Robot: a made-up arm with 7 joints.
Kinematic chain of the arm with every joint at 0, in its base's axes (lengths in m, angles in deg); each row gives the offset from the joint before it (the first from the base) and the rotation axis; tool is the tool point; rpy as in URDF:
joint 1: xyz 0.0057 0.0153 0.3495 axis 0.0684 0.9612 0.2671
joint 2: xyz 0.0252 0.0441 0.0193 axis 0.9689 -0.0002 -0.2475
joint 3: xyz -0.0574 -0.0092 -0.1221 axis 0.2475 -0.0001 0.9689
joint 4: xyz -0.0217 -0.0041 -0.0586 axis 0.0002 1 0
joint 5: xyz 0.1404 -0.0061 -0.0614 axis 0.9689 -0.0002 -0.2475
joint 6: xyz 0.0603 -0.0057 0.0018 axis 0.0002 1 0
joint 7: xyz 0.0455 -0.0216 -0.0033 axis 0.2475 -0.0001 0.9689
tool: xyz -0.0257 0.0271 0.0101 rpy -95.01 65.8 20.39
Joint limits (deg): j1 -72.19..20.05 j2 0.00..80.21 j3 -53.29..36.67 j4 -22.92..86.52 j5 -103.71..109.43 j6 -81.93..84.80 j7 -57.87..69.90
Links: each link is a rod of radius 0.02 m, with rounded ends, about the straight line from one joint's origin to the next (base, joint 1, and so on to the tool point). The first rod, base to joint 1, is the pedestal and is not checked.
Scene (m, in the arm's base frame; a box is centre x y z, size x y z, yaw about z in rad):
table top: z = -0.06
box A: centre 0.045 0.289 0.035 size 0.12 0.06 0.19 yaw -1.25
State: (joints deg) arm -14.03 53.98 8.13 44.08 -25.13 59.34 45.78
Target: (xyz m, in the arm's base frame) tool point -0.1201 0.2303 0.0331
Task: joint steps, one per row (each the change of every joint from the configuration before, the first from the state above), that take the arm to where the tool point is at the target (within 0.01 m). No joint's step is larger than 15 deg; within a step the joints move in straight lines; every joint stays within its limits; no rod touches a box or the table.
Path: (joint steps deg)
1: 0.36 8.74 6.71 14.15 -8.23 -10.40 8.04
2: 0.35 8.75 6.70 14.14 -8.23 -10.40 8.04
3: 0.36 8.74 6.71 14.15 -8.23 -10.40 8.04
4: 11.00 -12.00 -9.92 -6.05 7.70 10.90 -10.85
5: 11.01 -12.00 -9.91 -6.06 7.70 10.90 -10.84
6: 11.00 -12.00 -9.92 -6.05 7.70 10.90 -10.85
7: 0.00 -11.35 -5.65 -6.84 3.91 -0.45 8.03

